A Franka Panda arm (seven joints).
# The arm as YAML. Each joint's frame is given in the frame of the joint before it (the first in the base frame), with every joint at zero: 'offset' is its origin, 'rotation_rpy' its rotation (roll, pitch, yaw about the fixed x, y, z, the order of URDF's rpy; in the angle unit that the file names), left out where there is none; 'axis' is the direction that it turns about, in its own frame. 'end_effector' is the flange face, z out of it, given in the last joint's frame.
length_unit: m
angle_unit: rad
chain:
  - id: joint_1
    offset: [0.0, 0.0, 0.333]
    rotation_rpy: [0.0, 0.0, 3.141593]
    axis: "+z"
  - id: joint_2
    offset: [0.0, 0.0, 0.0]
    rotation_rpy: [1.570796, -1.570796, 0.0]
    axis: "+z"
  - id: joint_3
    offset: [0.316, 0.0, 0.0]
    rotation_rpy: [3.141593, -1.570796, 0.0]
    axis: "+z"
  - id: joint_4
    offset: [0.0, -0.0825, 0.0]
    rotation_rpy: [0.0, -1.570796, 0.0]
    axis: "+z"
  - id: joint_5
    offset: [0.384, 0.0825, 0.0]
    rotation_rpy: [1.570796, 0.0, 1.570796]
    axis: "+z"
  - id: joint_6
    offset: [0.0, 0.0, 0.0]
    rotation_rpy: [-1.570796, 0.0, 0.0]
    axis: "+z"
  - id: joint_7
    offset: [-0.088, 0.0, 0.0]
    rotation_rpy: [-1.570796, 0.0, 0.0]
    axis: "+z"
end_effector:
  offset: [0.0, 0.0, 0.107]
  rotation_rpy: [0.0, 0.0, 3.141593]
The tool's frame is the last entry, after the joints.
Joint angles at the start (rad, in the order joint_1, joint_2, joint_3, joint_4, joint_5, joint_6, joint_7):
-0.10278, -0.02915, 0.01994, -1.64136, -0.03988, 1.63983, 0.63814
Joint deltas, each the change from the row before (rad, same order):
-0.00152, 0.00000, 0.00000, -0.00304, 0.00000, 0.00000, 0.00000
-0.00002, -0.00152, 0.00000, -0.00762, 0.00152, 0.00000, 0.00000
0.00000, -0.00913, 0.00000, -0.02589, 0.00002, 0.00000, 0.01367
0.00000, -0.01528, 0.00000, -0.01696, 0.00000, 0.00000, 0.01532
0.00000, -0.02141, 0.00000, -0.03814, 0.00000, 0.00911, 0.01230
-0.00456, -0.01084, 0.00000, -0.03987, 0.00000, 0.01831, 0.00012
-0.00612, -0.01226, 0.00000, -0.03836, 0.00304, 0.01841, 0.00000
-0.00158, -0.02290, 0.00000, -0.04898, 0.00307, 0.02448, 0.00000
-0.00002, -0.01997, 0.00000, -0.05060, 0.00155, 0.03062, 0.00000
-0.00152, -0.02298, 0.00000, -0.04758, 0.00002, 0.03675, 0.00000
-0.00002, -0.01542, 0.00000, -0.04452, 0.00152, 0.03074, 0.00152
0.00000, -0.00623, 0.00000, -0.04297, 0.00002, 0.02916, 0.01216
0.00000, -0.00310, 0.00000, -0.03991, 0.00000, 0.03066, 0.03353
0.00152, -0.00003, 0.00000, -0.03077, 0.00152, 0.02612, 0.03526
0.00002, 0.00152, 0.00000, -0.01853, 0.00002, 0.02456, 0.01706
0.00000, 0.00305, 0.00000, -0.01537, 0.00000, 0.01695, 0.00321
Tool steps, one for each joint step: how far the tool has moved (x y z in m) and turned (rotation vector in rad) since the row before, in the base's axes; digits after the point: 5 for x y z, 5 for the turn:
-0.00019, -0.00083, -0.00145, 0.00025, 0.00303, -0.00152
-0.00072, 0.00021, -0.00281, 0.00200, 0.00595, -0.00010
-0.00367, 0.00035, -0.00735, 0.00134, 0.01617, -0.01368
-0.00494, 0.00049, 0.00023, -0.00020, 0.00110, -0.01532
-0.00677, 0.00070, -0.00586, 0.00016, 0.00716, -0.01198
-0.00358, -0.00203, -0.01165, 0.00078, 0.01070, -0.00402
-0.00419, -0.00248, -0.01024, 0.00355, 0.00741, -0.00587
-0.00699, 0.00028, -0.00930, 0.00285, 0.00135, -0.00129
-0.00607, 0.00085, -0.01123, 0.00130, -0.00010, 0.00059
-0.00616, -0.00002, -0.00786, -0.00138, -0.01205, -0.00046
-0.00508, 0.00072, -0.01088, 0.00120, -0.00180, -0.00105
-0.00366, 0.00042, -0.01491, 0.00062, 0.00718, -0.01139
-0.00303, 0.00035, -0.01485, -0.00010, 0.00514, -0.03269
-0.00196, 0.00110, -0.01237, 0.00097, 0.00347, -0.03353
-0.00021, 0.00008, -0.00743, -0.00070, -0.00496, -0.01638
-0.00041, 0.00007, -0.00732, 0.00028, 0.00136, -0.00277

